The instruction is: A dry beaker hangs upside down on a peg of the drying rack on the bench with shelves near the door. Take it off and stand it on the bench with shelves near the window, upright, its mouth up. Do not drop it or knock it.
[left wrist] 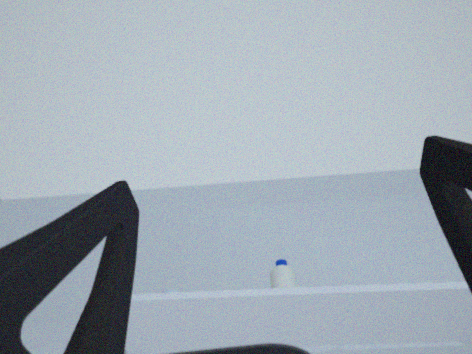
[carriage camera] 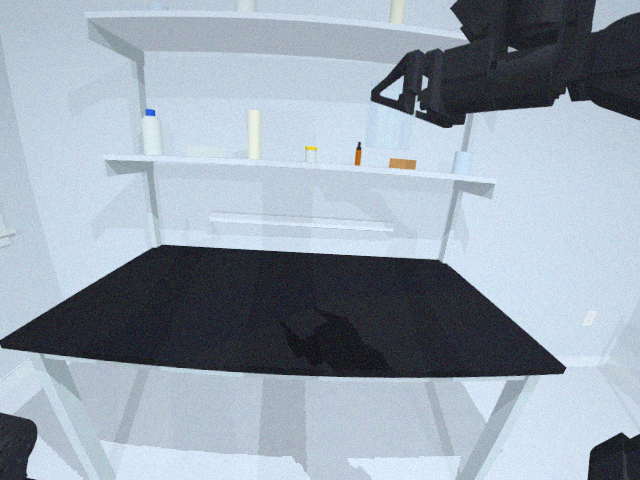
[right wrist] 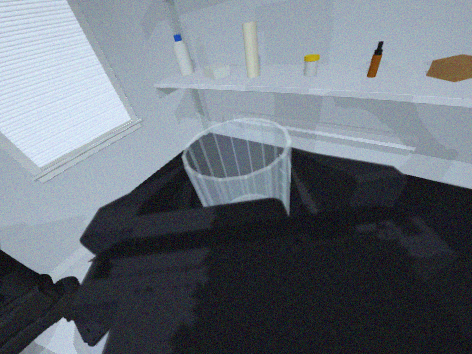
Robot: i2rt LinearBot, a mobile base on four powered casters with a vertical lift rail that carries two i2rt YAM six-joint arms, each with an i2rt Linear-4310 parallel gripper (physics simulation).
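Places are measured from the left arm's base along level axes (x left, y back, z up), in metres.
Pixels of known places: left gripper, fingertip midpoint: (left wrist: 272, 175); right gripper, fingertip midpoint: (carriage camera: 387, 101) (right wrist: 238, 160).
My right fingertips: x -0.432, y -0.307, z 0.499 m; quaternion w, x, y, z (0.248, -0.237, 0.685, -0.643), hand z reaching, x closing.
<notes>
For each thing: its top centre in the pictures, then the offset to it from my right fingertips. "*": a spot on its surface instead. Level surfaces: height alone.
- clear beaker, middle of its top: (right wrist: 236, 141) (carriage camera: 394, 84) dx -0.007, dy +0.007, dz +0.023 m
- bench with shelves, its level: dz -0.570 m
- white bottle, surface spot: (carriage camera: 152, 136) * dx +0.789, dy -0.620, dz -0.041 m
- cream cylinder, surface spot: (carriage camera: 254, 134) * dx +0.359, dy -0.591, dz -0.022 m
- yellow-lidded jar, surface spot: (carriage camera: 310, 155) * dx +0.145, dy -0.628, dz -0.087 m
- amber bottle, surface spot: (carriage camera: 357, 156) * dx -0.042, dy -0.640, dz -0.079 m
- brown box, surface spot: (carriage camera: 402, 163) * dx -0.229, dy -0.644, dz -0.092 m
- pale blue container, surface spot: (carriage camera: 462, 162) * dx -0.472, dy -0.632, dz -0.066 m
- upper shelf, its level: dz +0.325 m
- window, surface spot: (right wrist: 65, 75) * dx +1.707, dy -0.326, dz -0.019 m
A clear beaker (carriage camera: 390, 131) (right wrist: 239, 175) is held by my right gripper (carriage camera: 408, 111), whose fingers (right wrist: 239, 165) stand on either side of it. The beaker looks upright, its round mouth up; its lower part is partly hidden by the gripper in the right wrist view. It is high above the black top of the bench with shelves (carriage camera: 206, 299), beside the window. My left gripper (left wrist: 272, 175) is open and empty, its fingertips wide apart. The drying rack does not show.
The lower shelf (carriage camera: 284, 164) carries a white bottle (carriage camera: 152, 136), a cream cylinder (carriage camera: 254, 134), a yellow-lidded jar (carriage camera: 310, 155), an amber bottle (carriage camera: 357, 156), a brown box (carriage camera: 402, 163) and a pale blue container (carriage camera: 462, 162). An upper shelf (carriage camera: 284, 38) is above. The window (right wrist: 65, 75) is at the left.
</notes>
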